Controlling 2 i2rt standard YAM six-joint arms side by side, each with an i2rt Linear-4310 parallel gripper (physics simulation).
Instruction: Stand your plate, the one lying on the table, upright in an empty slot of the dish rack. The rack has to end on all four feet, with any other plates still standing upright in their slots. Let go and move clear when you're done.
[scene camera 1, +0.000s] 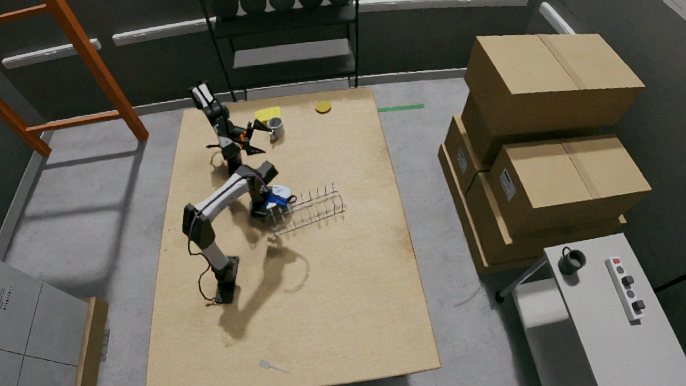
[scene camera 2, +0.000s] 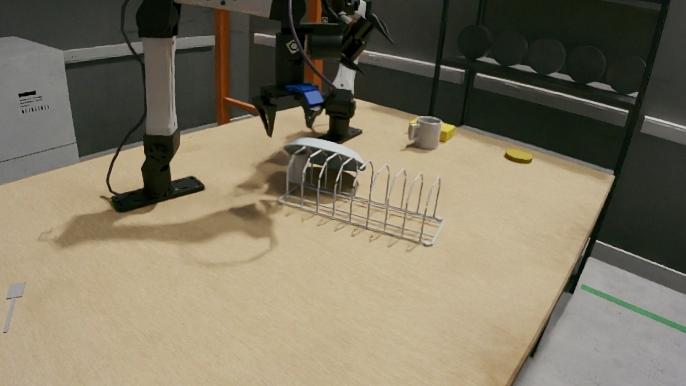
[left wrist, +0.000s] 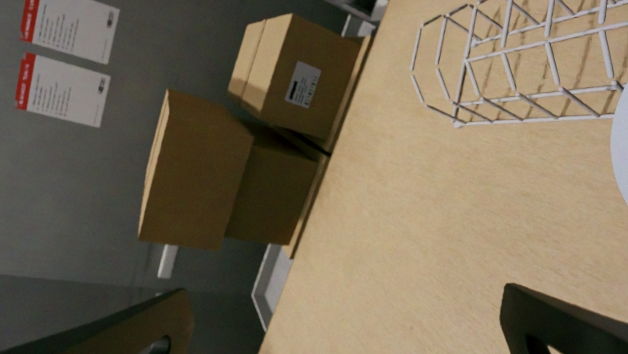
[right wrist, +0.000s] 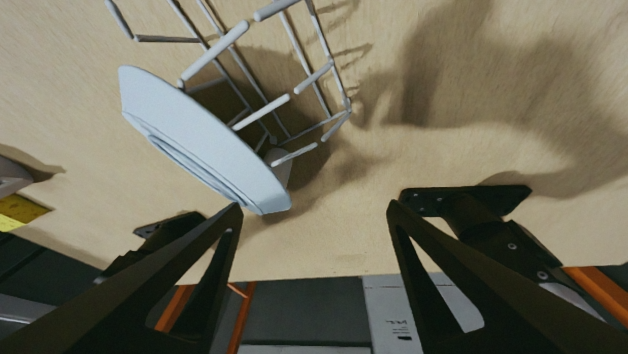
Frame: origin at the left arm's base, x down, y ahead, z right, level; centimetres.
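Seen in the pictures: left gripper, fingertip midpoint: (scene camera 1: 268, 141) (scene camera 2: 379, 59) (left wrist: 341, 305); right gripper, fingertip midpoint: (scene camera 1: 265, 211) (scene camera 2: 289, 132) (right wrist: 313, 207); left arm's base, link origin: (scene camera 1: 235, 163) (scene camera 2: 338, 137) (right wrist: 176, 228); right arm's base, link origin: (scene camera 1: 227, 279) (scene camera 2: 159, 195) (right wrist: 454, 200).
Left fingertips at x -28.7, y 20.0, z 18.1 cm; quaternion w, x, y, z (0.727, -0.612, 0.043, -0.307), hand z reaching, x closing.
Offsets run from my left fingertips to a thing's middle.
The pale blue plate {dz +10.6, dx +21.9, dy -6.4 cm} (scene camera 1: 281, 191) (scene camera 2: 325, 148) (left wrist: 622, 150) (right wrist: 200, 140) lies face down and tilted, partly over one end of the wire dish rack (scene camera 1: 345, 208) (scene camera 2: 428, 243) (left wrist: 530, 119) (right wrist: 262, 112), not upright in a slot. A white rounded object {dz +15.0, dx +25.2, dy -11.5 cm} (scene camera 2: 297, 169) (right wrist: 283, 162) shows under its edge. The rack stands on the table; its hidden feet cannot be judged. My right gripper (scene camera 2: 291, 131) (right wrist: 313, 207) is open and empty, above and behind the plate; in the right wrist view one fingertip appears near the plate's rim. My left gripper (scene camera 1: 267, 140) (scene camera 2: 377, 57) (left wrist: 341, 305) is open and empty, away from the rack.
A grey mug {dz -29.8, dx +24.6, dy +3.2 cm} (scene camera 1: 276, 128) (scene camera 2: 428, 133) (right wrist: 11, 176) stands beside a yellow sponge {dz -43.1, dx +26.9, dy +1.4 cm} (scene camera 1: 268, 114) (scene camera 2: 448, 132) (right wrist: 22, 211), close to the left gripper in scene camera 1. A yellow disc {dz -42.0, dx +28.0, dy +31.5 cm} (scene camera 1: 323, 106) (scene camera 2: 518, 156) and a grey spatula {dz +79.7, dx +28.6, dy -18.6 cm} (scene camera 1: 273, 366) (scene camera 2: 15, 291) lie on the table.
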